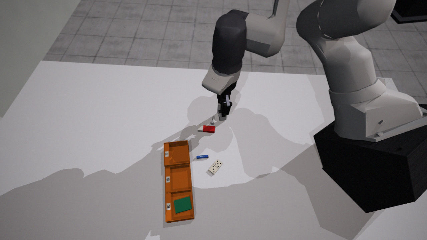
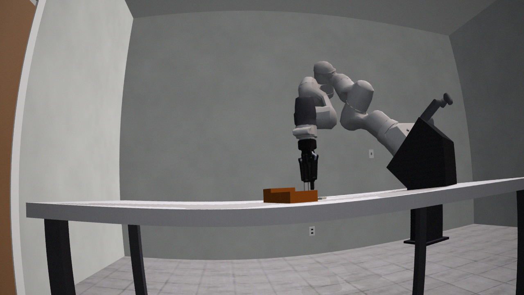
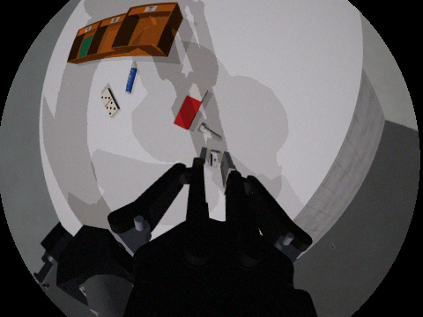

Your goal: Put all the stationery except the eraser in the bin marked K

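Right now my hand is 30 mm above the grey metal thing. The rest, counted from my hand: grey pin-like thing 40 mm ahead, 30 mm below, 20 mm to the left; then eraser 70 mm ahead, 50 mm to the left, 30 mm below; then small blue pen-like stick 160 mm to the left, 90 mm ahead, 30 mm below.
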